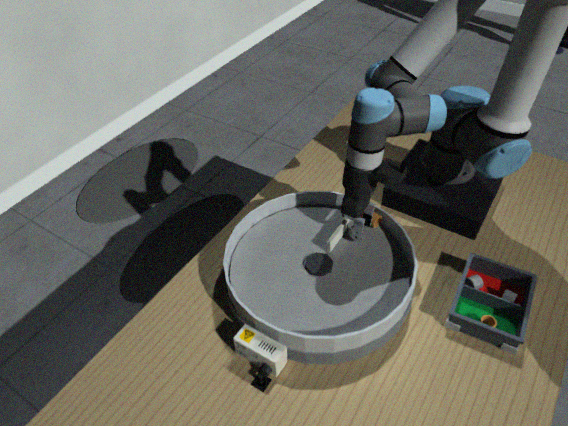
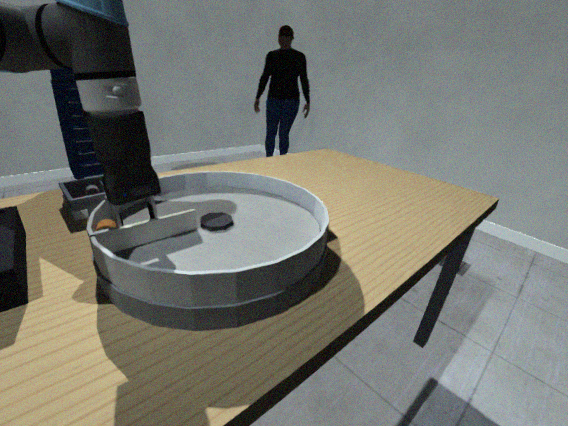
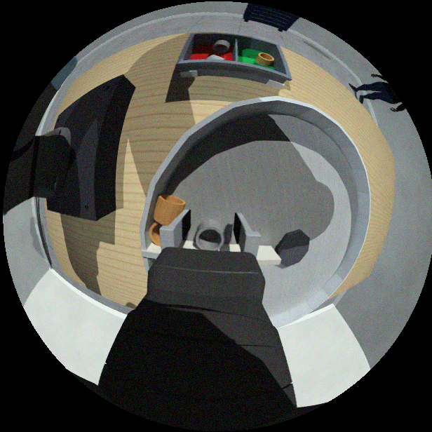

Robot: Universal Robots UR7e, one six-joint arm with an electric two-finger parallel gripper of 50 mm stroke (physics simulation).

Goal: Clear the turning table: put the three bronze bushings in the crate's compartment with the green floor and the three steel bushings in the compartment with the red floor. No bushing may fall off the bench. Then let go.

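Places are measured from the arm's base along level axes (x right, y ahead, z up), in metres.
Pixels of known places: gripper, fingertip midpoint: (image 1: pixel 361 231); arm's base at its link origin: (image 1: pixel 446 166).
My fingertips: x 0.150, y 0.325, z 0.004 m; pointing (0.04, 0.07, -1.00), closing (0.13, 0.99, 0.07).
For each thing: its top centre in the pictures, then the offset to it from my fingertips. "*": a spot on its surface instead.
- turning table at its top centre: (image 2: pixel 216 219) (image 1: pixel 319 263) dx +0.062, dy +0.122, dz -0.006 m
- crate at its top centre: (image 1: pixel 494 293) (image 2: pixel 104 183) dx -0.313, dy +0.059, dz -0.017 m
- bronze bushing at its top centre: (image 1: pixel 488 321) dx -0.311, dy +0.120, dz -0.035 m
- pale bar at a spot on its surface: (image 2: pixel 170 226) (image 1: pixel 336 233) * dx +0.050, dy +0.032, dz +0.007 m
- white box at a spot on its surface: (image 1: pixel 260 350) * dx +0.094, dy +0.367, dz -0.008 m
My gripper (image 1: pixel 361 226) (image 2: pixel 136 215) (image 3: pixel 211 220) is open, low inside the turning table (image 1: pixel 290 295) (image 2: pixel 270 240) (image 3: pixel 250 170). A steel bushing (image 3: pixel 209 236) is between its spread fingers, not clamped, near the pale bar. Two bronze bushings, one (image 3: pixel 170 209) lying on its side and another (image 3: pixel 156 234) partly hidden by a finger, are by the table's rim. In the crate (image 1: pixel 485 338) (image 2: pixel 82 202) (image 3: pixel 225 71), two steel bushings, one (image 1: pixel 475 282) (image 3: pixel 221 46) and another (image 1: pixel 510 296) (image 3: pixel 216 58), are on the red floor; one bronze bushing (image 1: pixel 488 320) (image 3: pixel 265 59) is on the green floor.
A pale bar (image 1: pixel 336 237) (image 2: pixel 170 226) (image 3: pixel 269 254) runs from the turning table's rim towards its dark hub (image 1: pixel 318 264) (image 2: pixel 216 221) (image 3: pixel 294 247). A white box (image 1: pixel 260 350) stands beside the rim. The dark robot base block (image 1: pixel 435 207) (image 3: pixel 107 160) is nearby. A person (image 2: pixel 285 75) stands beyond the bench.
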